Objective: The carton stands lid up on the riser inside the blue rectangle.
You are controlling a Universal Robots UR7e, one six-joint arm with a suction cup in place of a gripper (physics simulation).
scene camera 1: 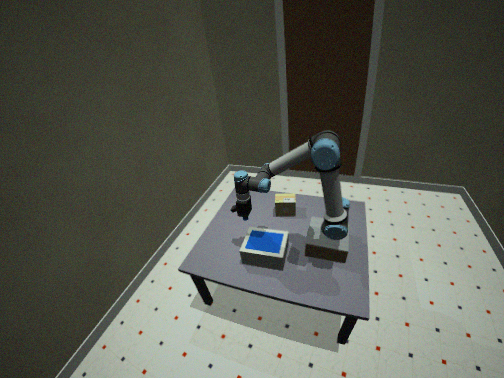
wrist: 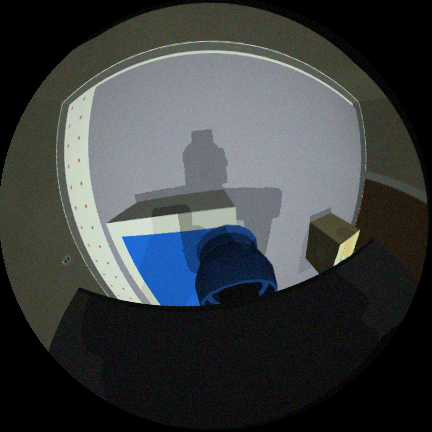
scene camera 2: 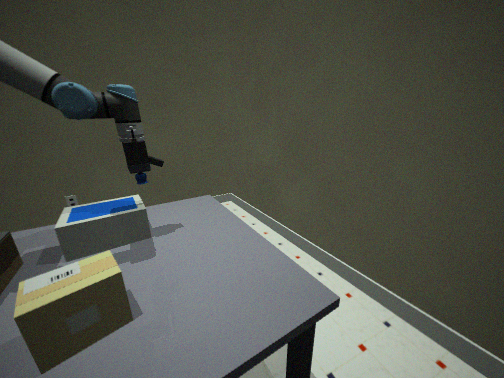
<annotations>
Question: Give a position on a riser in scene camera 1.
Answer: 267, 248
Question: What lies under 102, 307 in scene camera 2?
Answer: A tan carton.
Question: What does the riser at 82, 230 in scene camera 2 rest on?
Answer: The table.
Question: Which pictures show the riser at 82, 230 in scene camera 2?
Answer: Scene camera 1, the wrist view and scene camera 2: all of them.
</annotations>
